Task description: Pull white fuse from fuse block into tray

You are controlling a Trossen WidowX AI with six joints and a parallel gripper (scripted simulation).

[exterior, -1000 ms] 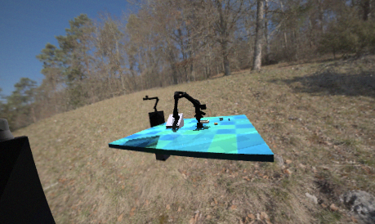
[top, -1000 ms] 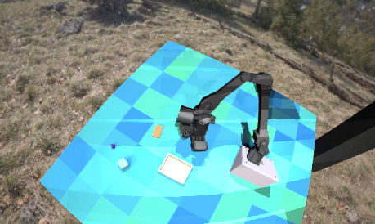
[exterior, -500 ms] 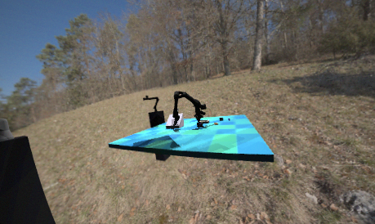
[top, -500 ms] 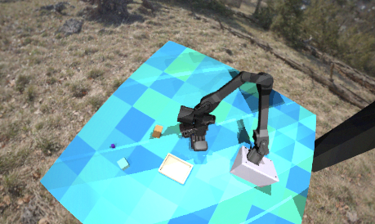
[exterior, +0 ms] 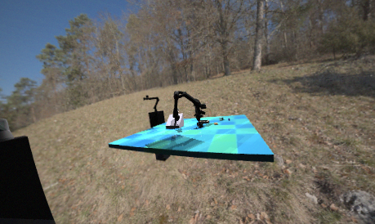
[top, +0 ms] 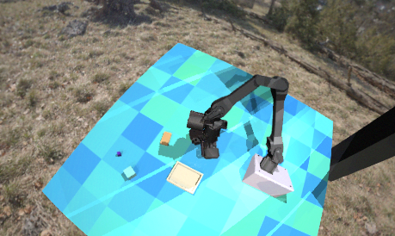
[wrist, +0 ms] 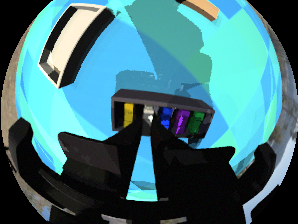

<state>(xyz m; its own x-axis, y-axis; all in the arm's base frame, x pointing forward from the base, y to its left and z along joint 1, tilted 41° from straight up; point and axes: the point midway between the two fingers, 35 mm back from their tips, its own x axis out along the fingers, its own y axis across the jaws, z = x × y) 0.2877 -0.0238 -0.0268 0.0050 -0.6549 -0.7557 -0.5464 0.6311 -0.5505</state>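
Now: gripper tip 180 mm to the right of the cream tray, 40 mm above it and 10 mm short of it. Round my gripper tip: light cyan cube: 300 mm to the left, 230 mm ahead, 20 mm below; purple piece: 330 mm ahead, 250 mm to the left, 30 mm below.
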